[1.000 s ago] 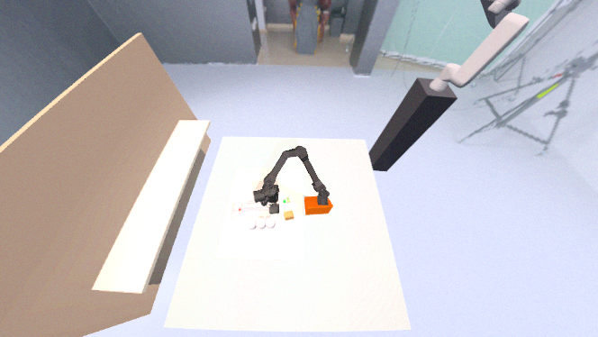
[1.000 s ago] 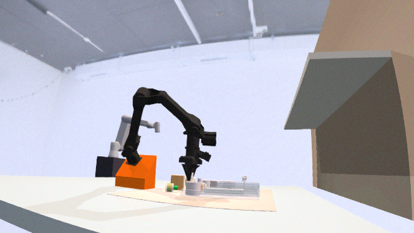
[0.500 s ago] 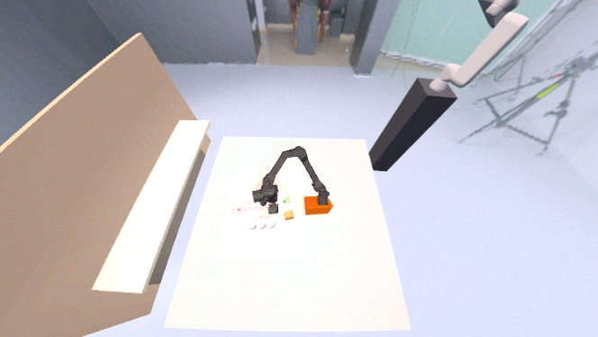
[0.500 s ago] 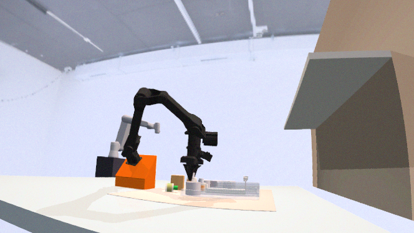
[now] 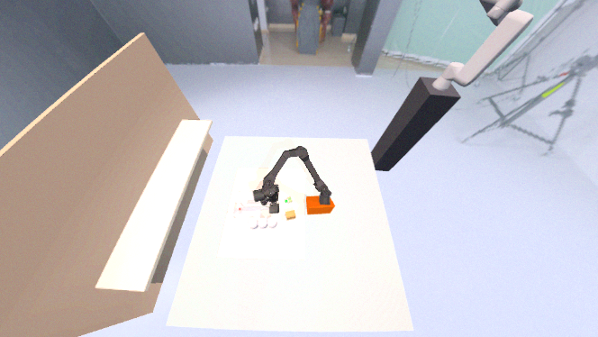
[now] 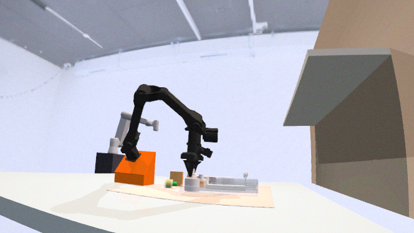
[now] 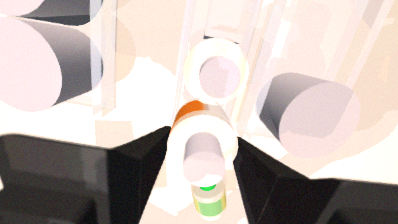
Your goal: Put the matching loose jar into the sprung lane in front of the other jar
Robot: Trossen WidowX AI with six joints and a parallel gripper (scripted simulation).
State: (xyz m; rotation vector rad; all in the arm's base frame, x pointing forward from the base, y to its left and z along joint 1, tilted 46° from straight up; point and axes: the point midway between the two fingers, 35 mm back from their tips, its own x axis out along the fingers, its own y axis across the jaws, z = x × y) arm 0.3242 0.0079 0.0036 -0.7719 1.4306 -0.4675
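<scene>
The green-lidded jar is 8 cm behind my gripper tip, 4 cm to the right of it and 4 cm below it. From my gripper tip the other things lie so: clear lane unit 16 cm ahead, 5 cm to the left, 4 cm below; tan block 11 cm behind, 7 cm to the left, 2 cm below; pusher post 15 cm ahead, 5 cm to the left, 1 cm below.
</scene>
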